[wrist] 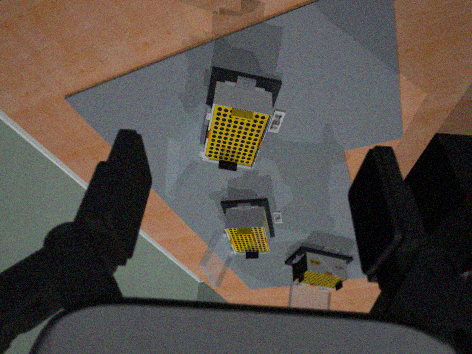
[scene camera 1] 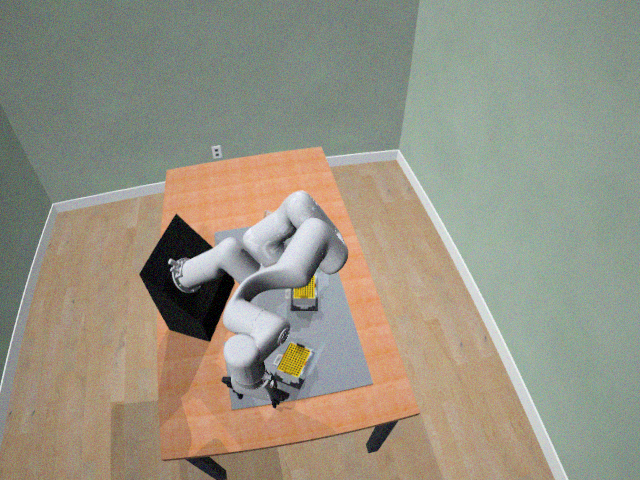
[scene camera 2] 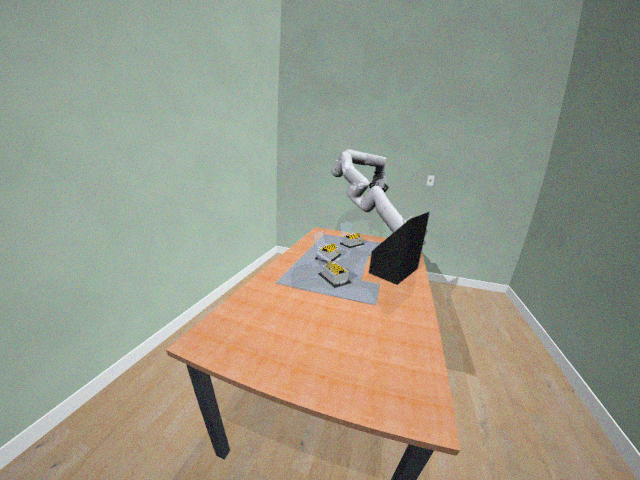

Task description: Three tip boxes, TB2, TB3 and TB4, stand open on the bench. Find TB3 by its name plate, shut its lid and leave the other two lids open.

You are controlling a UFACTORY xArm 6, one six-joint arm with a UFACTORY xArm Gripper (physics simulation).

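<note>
A tip box with yellow rack carries a name plate reading TB4. The middle box has a plate too small to read surely. The third box shows no readable plate and is hidden behind the arm in scene camera 1. Clear lids stand open: the middle one and the third one; the TB4 lid is faint. My gripper is open and empty, high above the bench beside TB4.
The boxes stand on a grey mat on the wooden table. A black block is at the arm's base. The arm's links pass over the mat.
</note>
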